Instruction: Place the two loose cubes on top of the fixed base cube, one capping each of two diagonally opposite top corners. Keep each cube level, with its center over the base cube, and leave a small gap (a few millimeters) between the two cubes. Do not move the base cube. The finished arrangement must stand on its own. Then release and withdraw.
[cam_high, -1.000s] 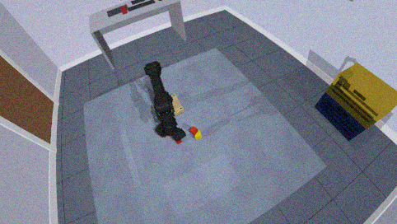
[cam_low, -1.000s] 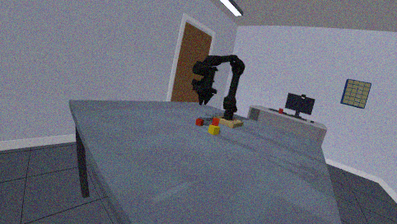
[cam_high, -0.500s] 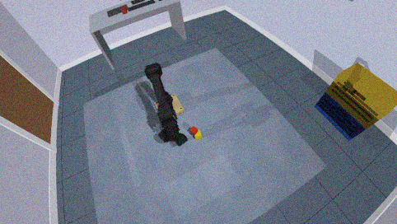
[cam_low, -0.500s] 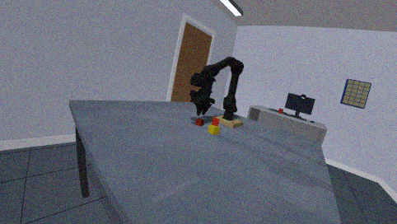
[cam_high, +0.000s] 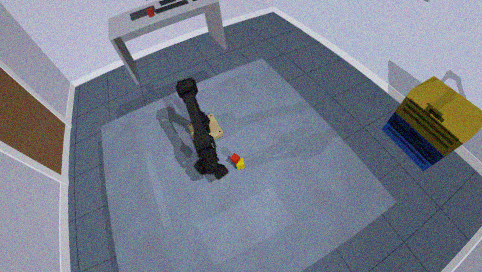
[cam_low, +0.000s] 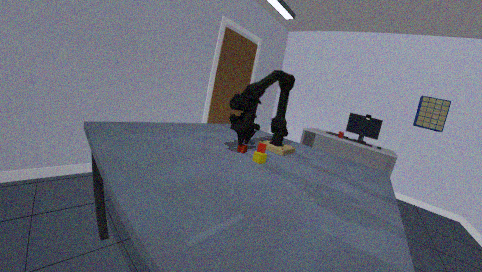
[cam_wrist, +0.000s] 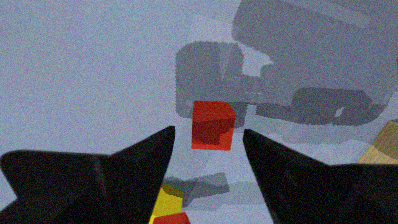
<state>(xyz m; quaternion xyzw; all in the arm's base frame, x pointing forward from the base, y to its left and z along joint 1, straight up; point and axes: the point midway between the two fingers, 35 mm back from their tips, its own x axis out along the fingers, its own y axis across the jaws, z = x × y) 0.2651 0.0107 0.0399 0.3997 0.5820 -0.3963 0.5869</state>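
Right now the red cube is 2 cm below my gripper tip. From my gripper tip the other things lie so: yellow cube (13 cm to the left, 2 cm below).
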